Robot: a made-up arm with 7 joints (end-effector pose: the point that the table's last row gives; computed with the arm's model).
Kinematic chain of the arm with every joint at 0, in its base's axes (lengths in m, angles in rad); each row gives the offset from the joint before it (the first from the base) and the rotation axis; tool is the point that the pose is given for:
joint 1: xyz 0 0 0.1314 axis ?
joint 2: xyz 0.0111 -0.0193 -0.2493 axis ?
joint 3: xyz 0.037 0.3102 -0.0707 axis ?
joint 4: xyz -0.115 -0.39 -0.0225 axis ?
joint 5: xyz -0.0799 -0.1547 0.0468 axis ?
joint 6: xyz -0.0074 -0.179 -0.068 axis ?
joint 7: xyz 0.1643 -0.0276 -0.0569 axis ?
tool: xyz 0 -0.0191 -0.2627
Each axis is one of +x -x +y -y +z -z.
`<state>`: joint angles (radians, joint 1 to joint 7).
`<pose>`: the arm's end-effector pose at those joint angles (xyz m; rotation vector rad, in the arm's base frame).
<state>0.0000 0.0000 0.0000 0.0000 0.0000 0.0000 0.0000</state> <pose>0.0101 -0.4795 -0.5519 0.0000 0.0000 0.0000</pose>
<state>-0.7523 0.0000 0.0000 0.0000 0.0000 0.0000 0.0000</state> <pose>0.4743 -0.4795 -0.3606 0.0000 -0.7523 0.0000</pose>
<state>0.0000 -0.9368 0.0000 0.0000 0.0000 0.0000 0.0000</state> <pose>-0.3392 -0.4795 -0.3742 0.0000 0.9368 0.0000</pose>
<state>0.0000 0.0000 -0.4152 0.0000 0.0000 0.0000 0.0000</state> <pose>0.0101 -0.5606 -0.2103 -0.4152 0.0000 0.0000</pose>
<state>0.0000 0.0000 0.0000 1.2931 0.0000 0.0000 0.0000</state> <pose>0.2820 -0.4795 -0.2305 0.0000 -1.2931 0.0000</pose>
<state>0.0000 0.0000 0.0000 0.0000 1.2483 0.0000 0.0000</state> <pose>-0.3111 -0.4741 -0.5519 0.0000 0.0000 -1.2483</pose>
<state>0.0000 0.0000 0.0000 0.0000 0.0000 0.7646 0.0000</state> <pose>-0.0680 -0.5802 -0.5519 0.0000 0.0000 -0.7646</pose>
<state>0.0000 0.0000 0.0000 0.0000 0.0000 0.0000 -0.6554</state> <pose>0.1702 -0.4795 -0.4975 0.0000 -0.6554 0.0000</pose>
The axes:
joint 1: +y
joint 2: -y
joint 3: +x
joint 4: -y
joint 5: -z
joint 6: -z
joint 7: +y

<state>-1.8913 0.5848 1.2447 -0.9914 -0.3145 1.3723 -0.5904</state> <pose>1.1396 0.2057 0.9185 0.5601 -1.6879 0.2971</pose>
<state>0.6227 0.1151 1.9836 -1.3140 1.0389 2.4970 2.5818</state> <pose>-0.4759 0.2940 -0.6882 -0.5139 -1.0115 1.5493</pose>
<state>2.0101 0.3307 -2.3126 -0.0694 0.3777 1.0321 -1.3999</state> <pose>0.6450 0.9566 0.3505 -0.7893 -1.3804 1.7921</pose>
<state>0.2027 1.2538 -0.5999 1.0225 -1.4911 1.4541 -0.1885</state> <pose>-0.1395 -0.1693 0.3709 -0.7785 -2.1655 0.0857</pose>
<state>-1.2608 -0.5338 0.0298 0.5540 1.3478 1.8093 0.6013</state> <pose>0.4598 -0.2266 -0.4112 -2.5217 -0.0535 1.8376</pose>
